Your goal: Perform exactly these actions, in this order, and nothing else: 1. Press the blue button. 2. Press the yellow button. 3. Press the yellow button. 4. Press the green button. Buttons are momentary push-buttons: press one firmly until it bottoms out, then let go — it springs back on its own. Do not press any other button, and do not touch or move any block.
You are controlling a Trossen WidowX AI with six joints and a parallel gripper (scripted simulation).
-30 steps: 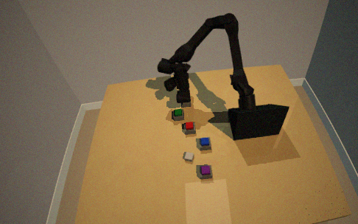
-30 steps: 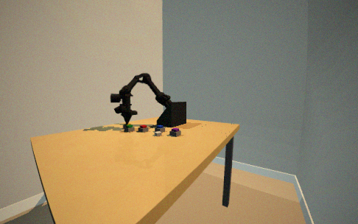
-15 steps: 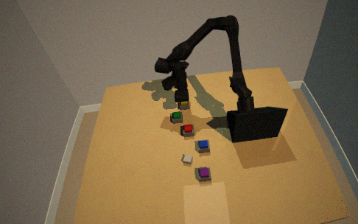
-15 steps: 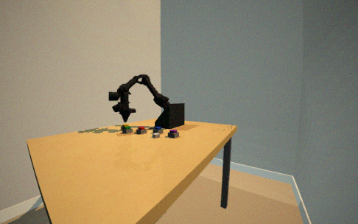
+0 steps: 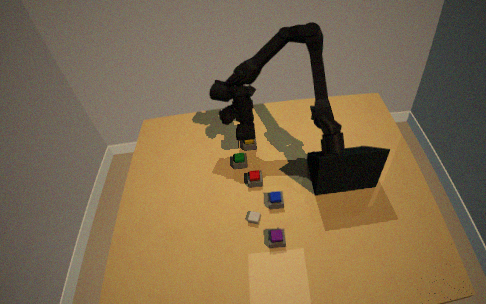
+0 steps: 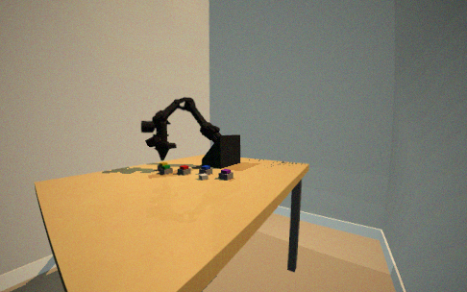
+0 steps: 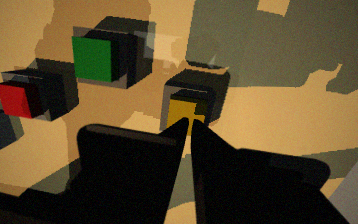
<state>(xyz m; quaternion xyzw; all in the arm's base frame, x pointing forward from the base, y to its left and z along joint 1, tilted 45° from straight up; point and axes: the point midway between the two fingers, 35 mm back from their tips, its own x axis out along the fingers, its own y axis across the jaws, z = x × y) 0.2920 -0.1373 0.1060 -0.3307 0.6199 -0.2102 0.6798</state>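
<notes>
The yellow button lies 2 cm below my gripper tip. The rest, counted from my gripper tip: blue button (11 cm behind, 25 cm to the left, 2 cm below); then red button (4 cm behind, 17 cm to the left, 2 cm below); then green button (2 cm ahead, 9 cm to the left, 2 cm below).
</notes>
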